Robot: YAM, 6 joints.
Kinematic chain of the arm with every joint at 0, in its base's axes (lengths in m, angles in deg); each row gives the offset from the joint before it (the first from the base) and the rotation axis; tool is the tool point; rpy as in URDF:
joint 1: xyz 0 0 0.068 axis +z
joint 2: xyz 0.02 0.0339 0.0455 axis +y
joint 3: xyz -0.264 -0.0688 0 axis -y
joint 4: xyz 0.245 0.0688 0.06 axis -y
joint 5: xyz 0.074 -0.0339 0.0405 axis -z
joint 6: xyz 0.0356 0 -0.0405 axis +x
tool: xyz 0 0 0 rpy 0 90 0
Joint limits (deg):
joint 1: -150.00..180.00
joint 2: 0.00..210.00
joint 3: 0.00..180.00
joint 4: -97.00..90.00
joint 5: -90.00..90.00
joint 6: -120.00..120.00
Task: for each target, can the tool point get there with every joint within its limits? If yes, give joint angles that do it. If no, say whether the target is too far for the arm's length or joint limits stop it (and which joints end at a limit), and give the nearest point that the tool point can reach.
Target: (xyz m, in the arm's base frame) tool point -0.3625 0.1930 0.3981
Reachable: yes | joints 147.18 106.45 109.38 -32.31 -74.37 -3.34
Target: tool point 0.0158 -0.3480 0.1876
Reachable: yes | joints -92.53 102.56 43.82 55.41 -60.89 91.28
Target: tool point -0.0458 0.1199 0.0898
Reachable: yes | joints 124.90 93.18 22.92 -52.39 60.71 32.98
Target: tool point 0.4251 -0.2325 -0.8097
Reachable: no: too far | nearest point 0.3088 -0.1689 -0.3653 | short by 0.464 m
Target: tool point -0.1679 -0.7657 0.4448
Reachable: no: too far | nearest point -0.1273 -0.5804 0.3625 | short by 0.207 m
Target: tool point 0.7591 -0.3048 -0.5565
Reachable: no: too far | nearest point 0.4748 -0.1906 -0.2670 | short by 0.422 m
